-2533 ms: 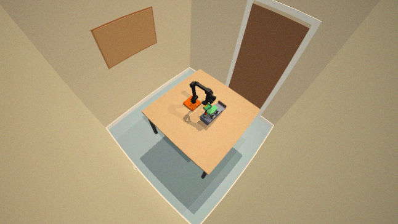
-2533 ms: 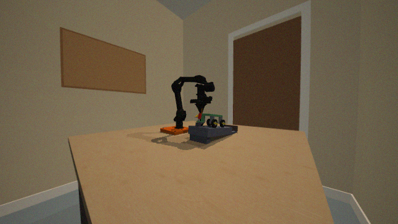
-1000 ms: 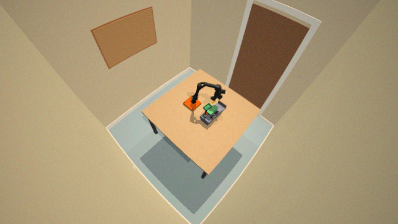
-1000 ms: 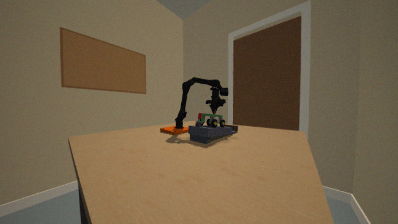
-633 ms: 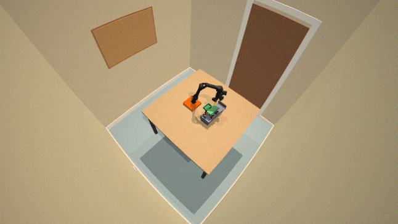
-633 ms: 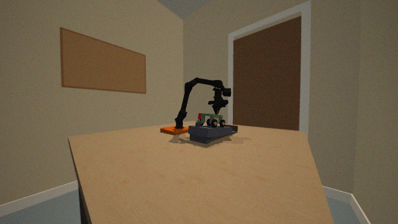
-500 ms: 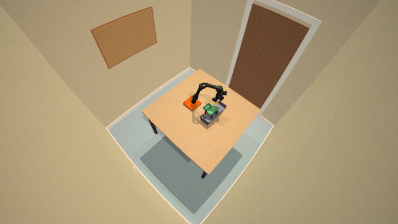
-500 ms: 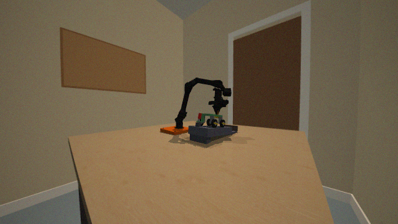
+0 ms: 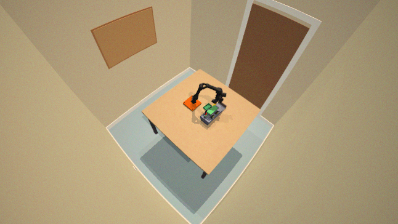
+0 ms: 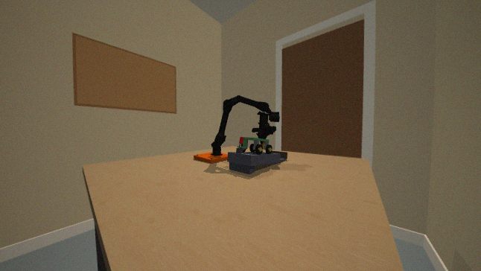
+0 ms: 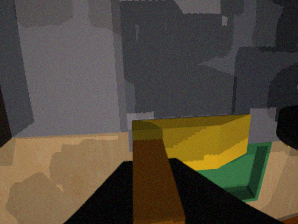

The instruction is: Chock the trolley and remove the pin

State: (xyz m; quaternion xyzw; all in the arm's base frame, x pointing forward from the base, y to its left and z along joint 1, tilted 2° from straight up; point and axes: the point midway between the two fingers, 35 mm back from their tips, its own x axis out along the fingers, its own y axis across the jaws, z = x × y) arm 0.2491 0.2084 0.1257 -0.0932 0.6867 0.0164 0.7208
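Right now the red-headed stop pin is 26 cm to the right of my gripper tip, 8 cm ahead of it and 2 cm above it. From my gripper tip the other things lie so: yellow chock (2 cm to the right, 1 cm below); then trolley (15 cm to the right, 8 cm ahead); then grey ramp (14 cm to the right, 8 cm ahead, 6 cm below).
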